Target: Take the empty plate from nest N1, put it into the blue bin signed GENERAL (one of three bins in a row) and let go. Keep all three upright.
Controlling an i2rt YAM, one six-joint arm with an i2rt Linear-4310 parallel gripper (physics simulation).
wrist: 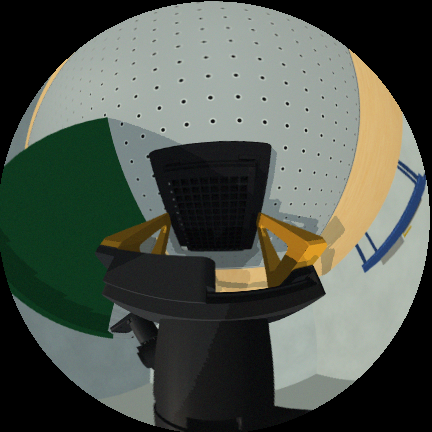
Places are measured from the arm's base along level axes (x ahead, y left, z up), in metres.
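Pixels of known places: gripper, between the fingertips: (213, 217); arm's base, origin of its link: (136, 315).
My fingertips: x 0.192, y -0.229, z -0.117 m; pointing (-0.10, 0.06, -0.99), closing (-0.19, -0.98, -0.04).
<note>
Ahead of a thing's pixels: the offset from my fingertips to its top centre. Level surfaces: height alone.
A dark plate @[dy +0.003, dx -0.010, dz -0.006 m] (212, 200) with a grid of small wells lies flat and looks seated in a black nest @[dy +0.003, dx -0.010, dz -0.017 m] (211, 150) at the middle of the wrist view. No nest sign is readable. My gripper (213, 217) is open, with nothing between its orange fingers. The fingertips appear to left and right of the near part of the nest; their height above it is hard to tell. A large dark green bin wall (60, 200) fills the left side. The blue bin signed GENERAL does not show.
The nest stands on a grey perforated board @[dz -0.032 m] (220, 75) with a light wooden border (380, 120) on the right. The green wall stands close on the left. A blue rail frame (407, 215) shows beyond the border at the far right. A dark jointed part (145, 332) shows low on the left.
</note>
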